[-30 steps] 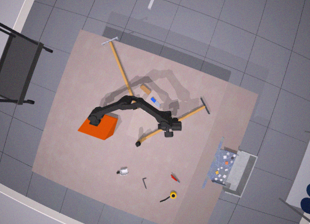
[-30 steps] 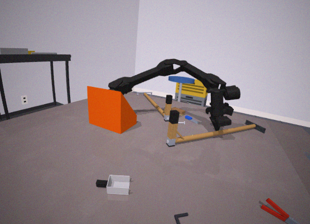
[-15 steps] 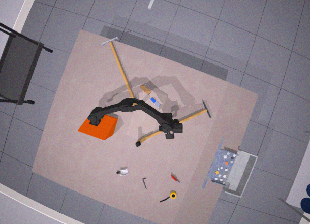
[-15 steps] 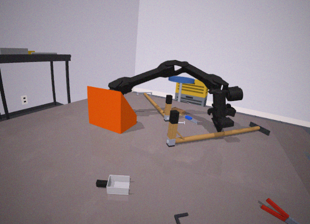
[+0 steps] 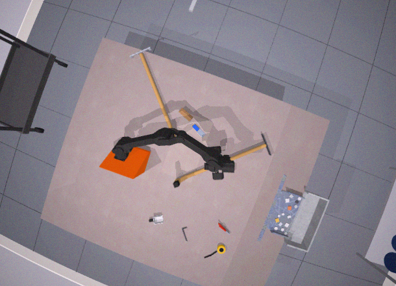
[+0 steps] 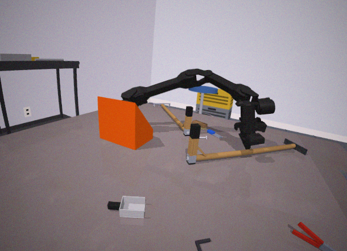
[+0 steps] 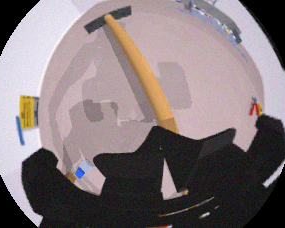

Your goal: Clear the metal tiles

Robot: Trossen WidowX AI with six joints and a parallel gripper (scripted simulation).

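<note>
The long scraper is 5 cm above my gripper tip, 2 cm ahead of it and 1 cm to the right of it. Round my gripper tip: wooden block: 27 cm behind, 21 cm to the left; then blue tool: 17 cm behind, 14 cm to the left, 1 cm below; then hex key: 49 cm to the right, 7 cm behind, 1 cm below.
</note>
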